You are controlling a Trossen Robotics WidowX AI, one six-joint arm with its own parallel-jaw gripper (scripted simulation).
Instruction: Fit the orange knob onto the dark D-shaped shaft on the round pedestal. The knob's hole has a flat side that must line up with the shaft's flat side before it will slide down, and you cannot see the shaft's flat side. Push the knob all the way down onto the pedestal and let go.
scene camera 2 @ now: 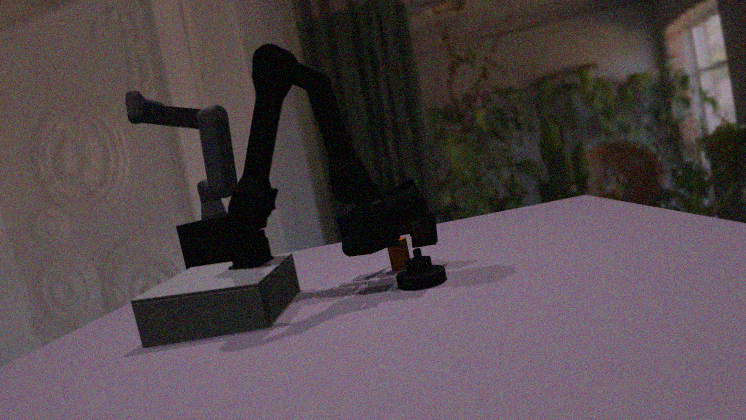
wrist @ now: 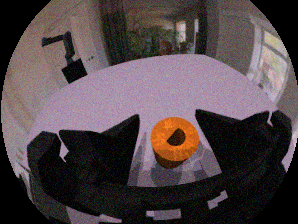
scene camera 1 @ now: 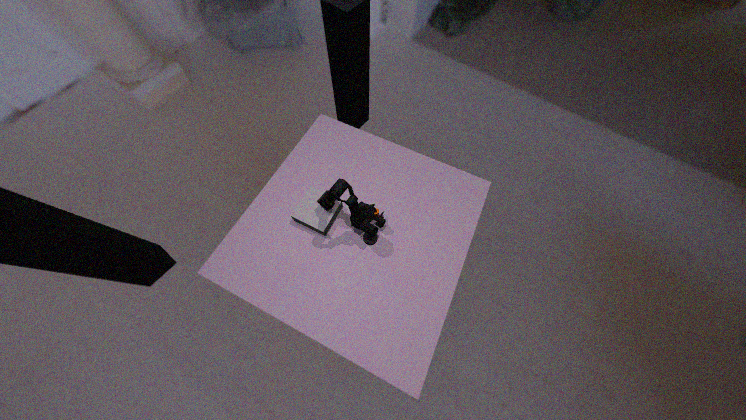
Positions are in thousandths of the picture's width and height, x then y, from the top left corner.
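Observation:
Scene camera 2 gives me my gripper (scene camera 2: 538,580), which is open and holds nothing, together with a round pedestal (scene camera 2: 564,654). In the wrist view I find an orange knob (wrist: 586,627), and my gripper (wrist: 565,516) appears there too.

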